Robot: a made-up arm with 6 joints.
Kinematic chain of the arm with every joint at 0, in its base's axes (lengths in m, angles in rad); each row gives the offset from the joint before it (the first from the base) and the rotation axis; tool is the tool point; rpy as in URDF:
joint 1: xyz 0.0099 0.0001 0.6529 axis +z
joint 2: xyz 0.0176 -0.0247 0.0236 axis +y
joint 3: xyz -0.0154 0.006 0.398 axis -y
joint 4: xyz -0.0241 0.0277 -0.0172 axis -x
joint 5: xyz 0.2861 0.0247 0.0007 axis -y
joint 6: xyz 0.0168 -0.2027 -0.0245 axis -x
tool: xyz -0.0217 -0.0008 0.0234 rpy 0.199 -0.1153 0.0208
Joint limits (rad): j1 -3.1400..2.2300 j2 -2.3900..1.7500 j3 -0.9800..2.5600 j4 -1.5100..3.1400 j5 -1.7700..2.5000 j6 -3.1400..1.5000
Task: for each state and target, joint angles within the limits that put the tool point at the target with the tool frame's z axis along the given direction. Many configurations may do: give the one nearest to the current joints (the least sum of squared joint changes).
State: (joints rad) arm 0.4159 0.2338 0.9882 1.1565 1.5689 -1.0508
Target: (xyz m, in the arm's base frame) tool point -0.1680 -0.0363 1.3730 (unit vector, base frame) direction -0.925 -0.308 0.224
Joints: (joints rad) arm 0.0863 -0.3519 0.7833 1.4434 1.5473 -1.1714
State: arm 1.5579 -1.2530 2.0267 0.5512 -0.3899 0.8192
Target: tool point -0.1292 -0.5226 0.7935 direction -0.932 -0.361 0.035
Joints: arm 1.1707 -0.8373 2.3613 1.0194 -1.0013 0.6605
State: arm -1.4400 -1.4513 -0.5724 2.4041 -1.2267 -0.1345
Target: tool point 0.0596 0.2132 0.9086 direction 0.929 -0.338 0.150
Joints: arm -0.8405 -1.2363 -0.9800 2.7273 -1.4053 -0.2078
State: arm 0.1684 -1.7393 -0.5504 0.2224 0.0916 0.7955
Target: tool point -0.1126 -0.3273 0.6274 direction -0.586 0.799 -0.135
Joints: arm 0.8087 -2.3865 -0.6593 0.4853 0.1552 1.4210
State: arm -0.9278 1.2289 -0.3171 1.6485 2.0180 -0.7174
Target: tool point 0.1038 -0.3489 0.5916 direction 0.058 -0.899 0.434
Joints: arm -0.9402 1.0728 -0.9800 0.7809 1.4290 -0.5450
